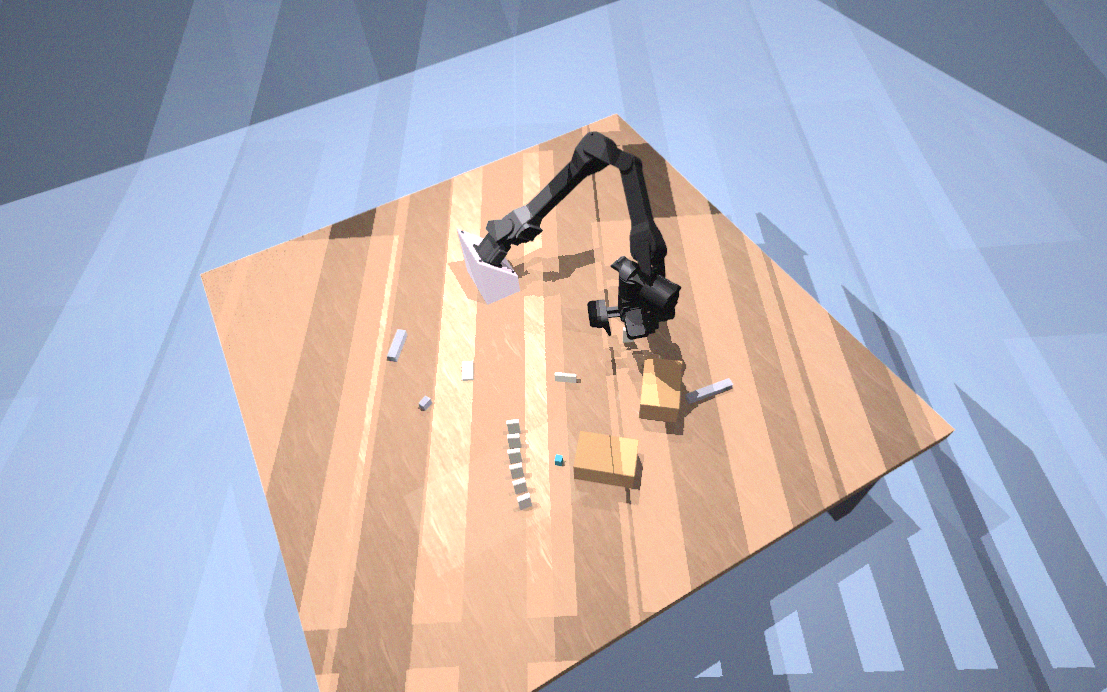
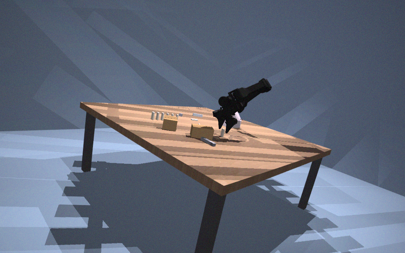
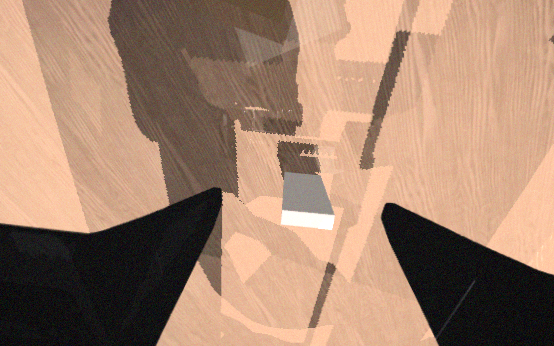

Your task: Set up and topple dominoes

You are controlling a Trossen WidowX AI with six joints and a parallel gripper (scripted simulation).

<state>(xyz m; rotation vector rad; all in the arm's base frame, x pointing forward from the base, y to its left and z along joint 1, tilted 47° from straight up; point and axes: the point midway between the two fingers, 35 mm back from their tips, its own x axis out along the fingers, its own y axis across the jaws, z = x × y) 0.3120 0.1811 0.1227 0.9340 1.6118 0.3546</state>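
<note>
My gripper tip is 49 cm to the left of the grey cube, 7 cm past it and 2 cm above it. Also, from my gripper tip: teal cube (29 cm to the right, 20 cm ahead, 2 cm below).
</note>
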